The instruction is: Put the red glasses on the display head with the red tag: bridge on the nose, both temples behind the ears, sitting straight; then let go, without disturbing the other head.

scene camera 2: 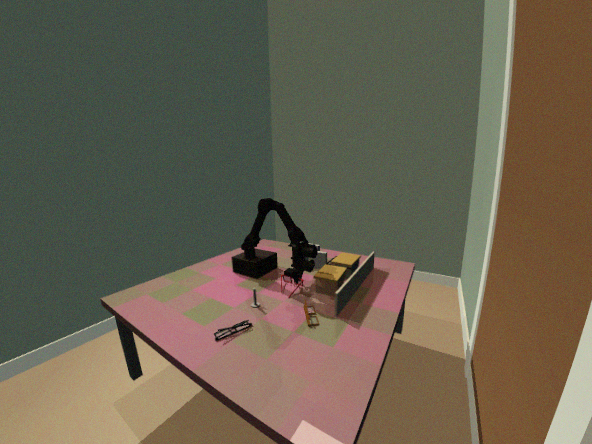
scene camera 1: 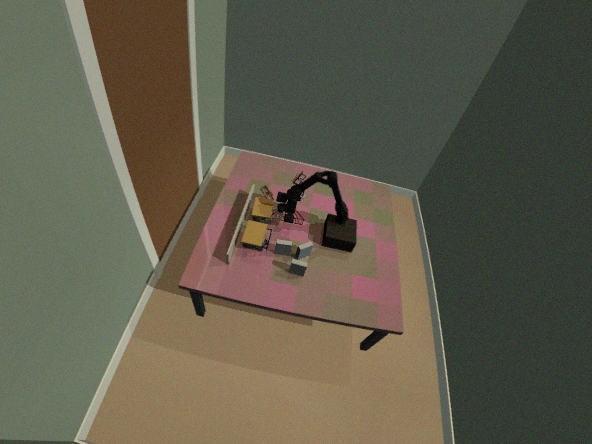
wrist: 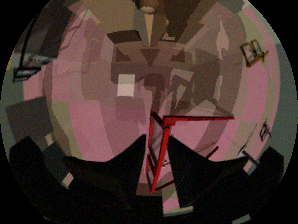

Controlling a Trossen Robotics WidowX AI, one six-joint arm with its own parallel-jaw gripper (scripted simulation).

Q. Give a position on a grey backboard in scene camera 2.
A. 346, 291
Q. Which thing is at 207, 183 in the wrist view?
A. My gripper.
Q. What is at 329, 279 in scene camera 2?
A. A yellow display head.
